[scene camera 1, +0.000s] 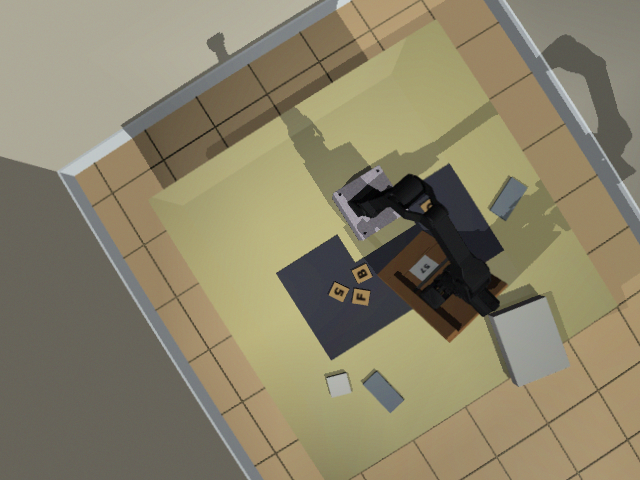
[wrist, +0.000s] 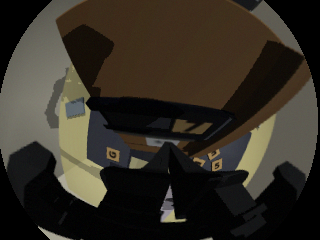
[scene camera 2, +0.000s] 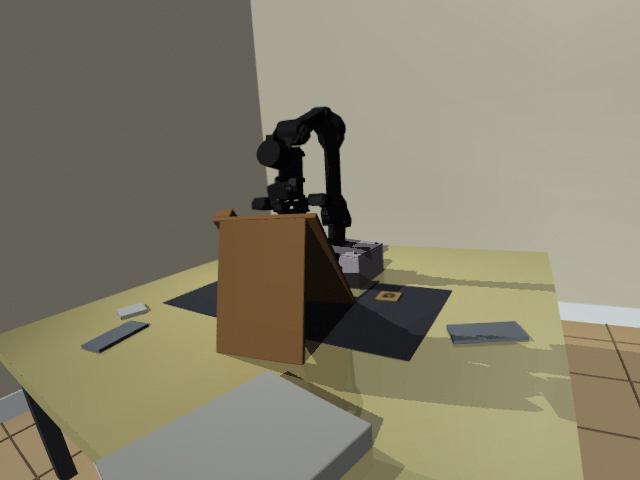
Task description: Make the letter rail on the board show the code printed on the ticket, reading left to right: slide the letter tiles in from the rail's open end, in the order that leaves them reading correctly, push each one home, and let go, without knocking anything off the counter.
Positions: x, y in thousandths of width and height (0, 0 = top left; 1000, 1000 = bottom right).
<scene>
large grey box: scene camera 1 826, 703; scene camera 2 420, 876; not seen in the wrist view (hidden by a brown slanted board)
</scene>
